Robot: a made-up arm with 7 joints.
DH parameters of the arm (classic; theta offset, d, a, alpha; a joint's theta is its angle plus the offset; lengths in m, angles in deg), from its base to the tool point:
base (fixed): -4.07 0 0 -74.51
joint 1: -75.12 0.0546 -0.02 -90
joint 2: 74 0.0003 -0.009 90
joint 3: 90 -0.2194 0.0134 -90
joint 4: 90 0.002 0.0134 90
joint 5: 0 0.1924 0.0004 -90
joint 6: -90 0 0.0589 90
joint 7: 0 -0.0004 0 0
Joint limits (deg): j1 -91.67..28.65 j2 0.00..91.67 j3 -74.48..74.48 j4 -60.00..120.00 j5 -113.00..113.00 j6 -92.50..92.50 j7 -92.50..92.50
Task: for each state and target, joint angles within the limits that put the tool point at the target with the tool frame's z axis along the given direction. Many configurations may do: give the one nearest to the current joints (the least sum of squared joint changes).
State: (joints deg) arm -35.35 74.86 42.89 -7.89 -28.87 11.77 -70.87
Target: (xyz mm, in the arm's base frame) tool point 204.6 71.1 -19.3 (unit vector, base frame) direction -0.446 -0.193 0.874
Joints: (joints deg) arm -20.99 59.79 -3.87 -49.64 -41.68 15.39 -70.87
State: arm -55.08 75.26 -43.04 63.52 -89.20 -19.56 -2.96
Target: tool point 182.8 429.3 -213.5 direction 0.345 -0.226 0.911
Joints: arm -28.12 62.65 -48.51 72.93 -85.99 -32.41 -2.96
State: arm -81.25 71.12 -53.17 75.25 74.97 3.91 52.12
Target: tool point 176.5 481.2 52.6 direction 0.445 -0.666 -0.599
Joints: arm -90.09 87.37 -44.98 99.85 70.09 -36.85 52.12
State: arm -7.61 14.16 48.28 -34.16 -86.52 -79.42 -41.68
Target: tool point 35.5 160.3 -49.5 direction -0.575 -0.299 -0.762
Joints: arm -4.50 0.00 39.66 -59.98 -50.66 -87.35 -41.68
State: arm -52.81 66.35 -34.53 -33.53 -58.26 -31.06 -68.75
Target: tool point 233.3 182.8 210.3 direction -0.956 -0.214 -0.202
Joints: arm -69.44 84.37 -7.66 1.46 -38.92 -46.03 -68.75
